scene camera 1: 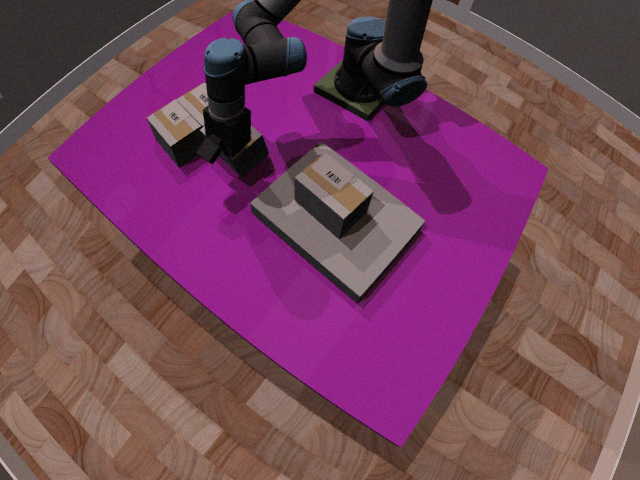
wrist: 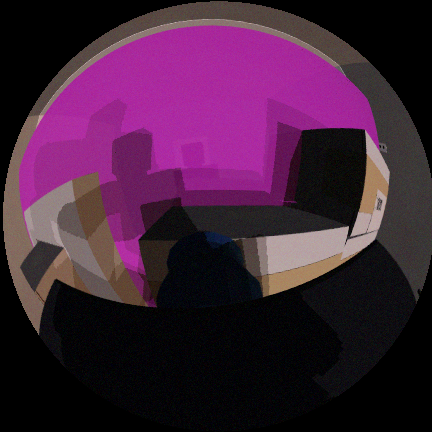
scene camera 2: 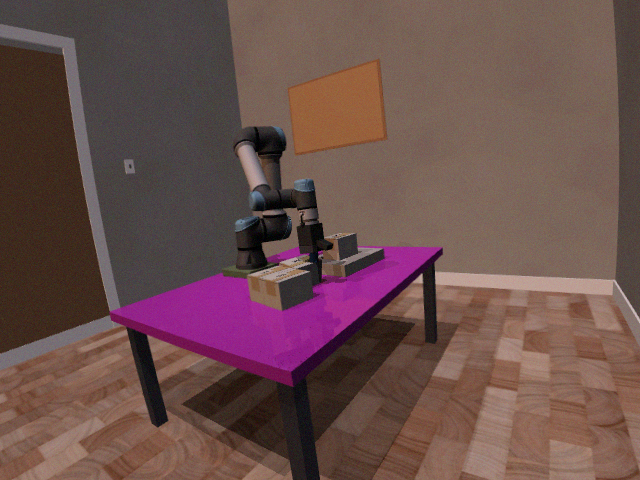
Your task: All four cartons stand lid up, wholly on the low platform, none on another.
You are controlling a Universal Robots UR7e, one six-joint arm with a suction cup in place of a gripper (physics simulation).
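Places are measured from the arm's base along level axes (x ahead, y left, z up), in metres.
Pixels of known places: hand, tool point: (wrist: 206, 248) (scene camera 2: 314, 264); arm's base, link origin: (scene camera 1: 360, 84) (scene camera 2: 251, 265).
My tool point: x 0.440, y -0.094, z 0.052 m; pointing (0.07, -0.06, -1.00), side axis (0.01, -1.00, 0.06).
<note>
Ahead of a thing's pixels: the offset from my tool point to its top centre. Level surfaces: height alone.
My suction cup (scene camera 1: 233, 148) (scene camera 2: 313, 259) (wrist: 205, 261) sits pressed on the lid of a carton {dz +0.026, dx -0.047, dy -0.030 m} (scene camera 1: 251, 152) (wrist: 301, 250) at the back left of the purple table. Most of that carton is hidden under my wrist, and I cannot tell whether it is clear of the table. Two more cartons {dz +0.012, dx +0.015, dy -0.186 m} (scene camera 1: 172, 126) {dz +0.012, dx -0.076, dy -0.165 m} (scene camera 1: 191, 99) stand lid up side by side just left of it; one shows in the wrist view (wrist: 374, 189). A fourth carton {dz +0.060, dx -0.041, dy +0.264 m} (scene camera 1: 333, 198) (scene camera 2: 341, 245) stands lid up on the low grey platform {dz -0.033, dx -0.042, dy +0.286 m} (scene camera 1: 361, 263) (scene camera 2: 364, 256) in the middle of the table.
The arm's base (scene camera 1: 371, 77) stands on a green plate behind the platform. The purple table top {dz -0.082 m} (scene camera 1: 154, 222) (scene camera 2: 232, 320) ends in edges all round, with wooden floor below.
</note>
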